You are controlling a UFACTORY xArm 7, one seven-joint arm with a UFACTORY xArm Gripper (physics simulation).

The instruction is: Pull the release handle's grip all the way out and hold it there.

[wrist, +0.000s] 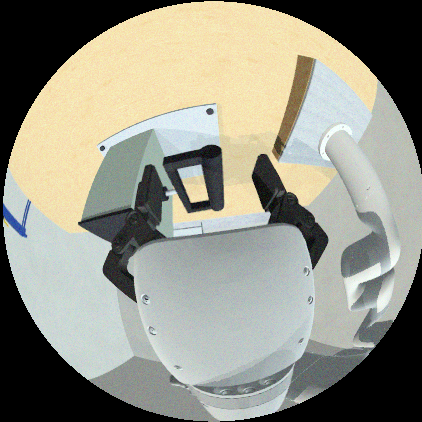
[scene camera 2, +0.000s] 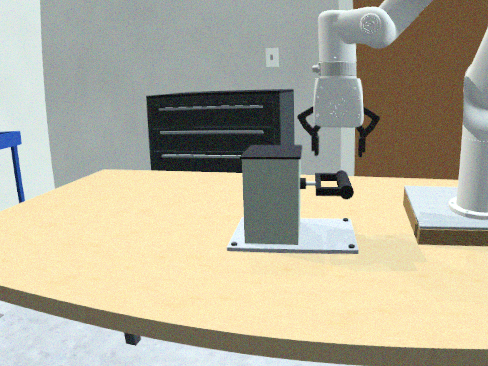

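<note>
The release handle is a black frame (scene camera 2: 327, 191) (wrist: 182, 161) with a thick round grip bar (scene camera 2: 345, 185) (wrist: 215, 180) at its outer end. A short thin metal rod joins it to the side of a grey-green box (scene camera 2: 271, 200) (wrist: 117, 170) with a dark top. The box stands on a light metal base plate (scene camera 2: 327, 237) (wrist: 187, 121). My gripper (scene camera 2: 338, 153) (wrist: 206, 167) is open and empty, pointing down. In the scene view its fingertips are above the handle, apart from it. In the wrist view the grip bar shows between the two fingers.
The wooden table (scene camera 2: 150, 260) (wrist: 175, 55) carries the base plate and, to the right, the arm's raised mounting block (scene camera 2: 435, 207) (wrist: 335, 97). A black drawer cabinet (scene camera 2: 215, 120) stands behind the table. A blue frame (scene camera 2: 19, 165) (wrist: 15, 220) is at the far left.
</note>
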